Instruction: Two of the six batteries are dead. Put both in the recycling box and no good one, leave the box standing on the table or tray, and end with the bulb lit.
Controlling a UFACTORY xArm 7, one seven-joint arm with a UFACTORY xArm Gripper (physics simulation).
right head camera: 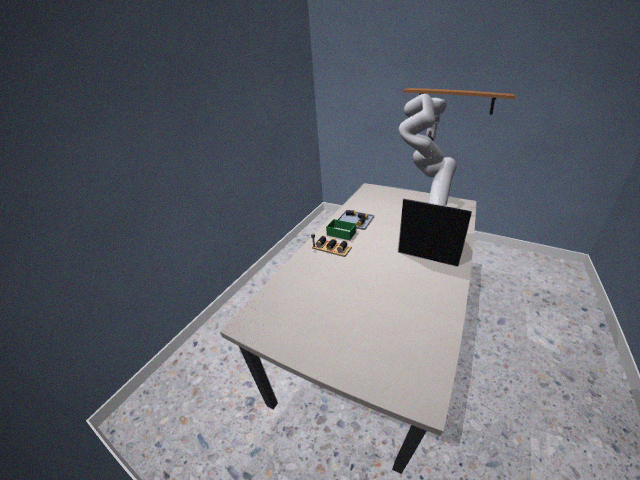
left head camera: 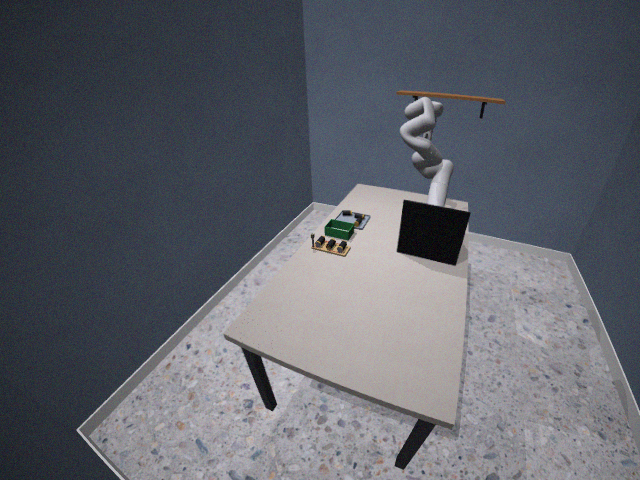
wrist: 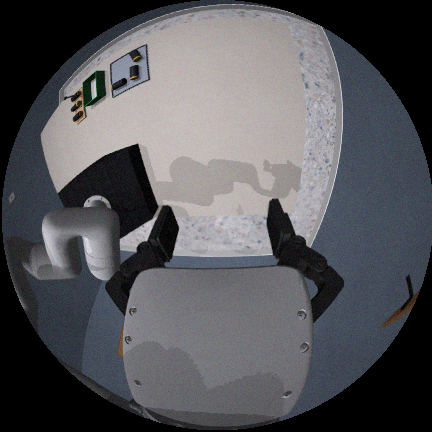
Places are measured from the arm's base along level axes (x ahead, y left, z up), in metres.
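Pixels of known places: gripper, fingertip midpoint: [wrist: 220,213]; arm's base, link origin: [right head camera: 435,213] [left head camera: 433,213].
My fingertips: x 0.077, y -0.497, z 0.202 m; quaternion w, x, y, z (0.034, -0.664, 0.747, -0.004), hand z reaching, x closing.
Note:
For each thing: its top centre in the pictures, then the offset to it from my fingertips. Level surfaces: height alone.
- green recycling box, top centre: [wrist: 88,88] [right head camera: 341,225] [left head camera: 339,225] dx +0.435, dy +0.474, dz -0.369 m
- blue-grey tray, top centre: [wrist: 126,69] [right head camera: 354,218] [left head camera: 351,218] dx +0.404, dy +0.296, dz -0.417 m
- black battery, top centre: [right head camera: 331,241] [left head camera: 330,241] [wrist: 73,106] dx +0.440, dy +0.631, dz -0.383 m
- small dark bulb post, top centre: [left head camera: 312,237] [right head camera: 313,237] dx +0.534, dy +0.657, dz -0.359 m
- table, surface height: dz -0.429 m
My gripper [wrist: 220,213] is open and empty, high above the table's back part, far from the batteries. A green recycling box [left head camera: 339,229] [right head camera: 340,229] [wrist: 94,89] stands upright between the tray and the battery board. Three dark batteries lie on the blue-grey tray [left head camera: 343,219] [right head camera: 347,219] [wrist: 142,66]; one battery [wrist: 134,72] is near its middle. Three more batteries sit side by side on the tan board [left head camera: 338,252] [right head camera: 339,252]; the middle one is a black battery [left head camera: 330,243] [right head camera: 331,244] [wrist: 76,106]. A small dark bulb post [left head camera: 312,239] [right head camera: 313,239] stands at the board's left end, with no glow visible.
A large black panel [left head camera: 433,231] [right head camera: 434,232] [wrist: 112,187] stands upright on the table [left head camera: 356,310] [right head camera: 351,310] [wrist: 225,100], in front of the arm's base. An orange-brown shelf [left head camera: 454,96] [right head camera: 460,93] is on the back wall, behind the upper arm.

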